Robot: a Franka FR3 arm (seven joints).
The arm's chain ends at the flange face. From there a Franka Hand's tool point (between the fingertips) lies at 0.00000 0.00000 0.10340 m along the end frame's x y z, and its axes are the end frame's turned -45 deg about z.
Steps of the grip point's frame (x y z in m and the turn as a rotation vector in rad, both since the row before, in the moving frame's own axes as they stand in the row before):
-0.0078, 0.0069, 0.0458, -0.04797, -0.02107, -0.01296
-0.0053, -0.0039, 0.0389, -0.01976, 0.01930, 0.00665
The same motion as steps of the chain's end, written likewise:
-0.0026, 0.0054, 0.0459, -0.04882, 0.01902, -0.01296
-0.0094, 0.0009, 0.0389, -0.00033, 0.02762, 0.00665

